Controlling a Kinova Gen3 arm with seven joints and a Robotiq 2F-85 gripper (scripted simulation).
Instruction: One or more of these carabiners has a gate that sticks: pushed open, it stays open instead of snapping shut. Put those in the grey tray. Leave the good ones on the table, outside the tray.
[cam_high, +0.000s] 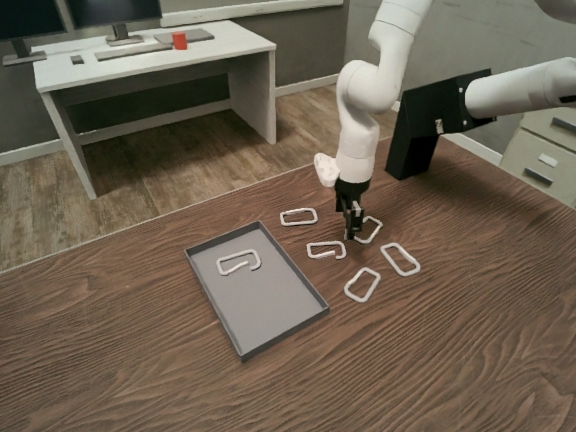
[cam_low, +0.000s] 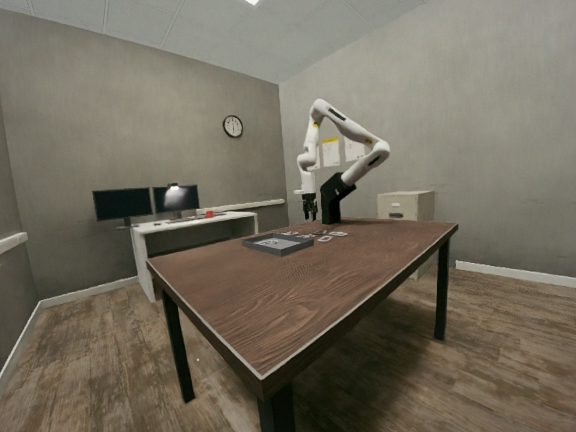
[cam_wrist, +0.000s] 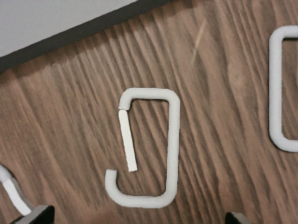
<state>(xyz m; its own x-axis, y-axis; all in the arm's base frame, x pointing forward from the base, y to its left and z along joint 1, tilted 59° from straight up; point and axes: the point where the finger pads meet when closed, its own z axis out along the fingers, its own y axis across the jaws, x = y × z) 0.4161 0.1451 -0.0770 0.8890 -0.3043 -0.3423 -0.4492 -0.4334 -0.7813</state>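
My gripper is now 23 cm short of the grey tray, 3 cm to the left of it and 9 cm above it.
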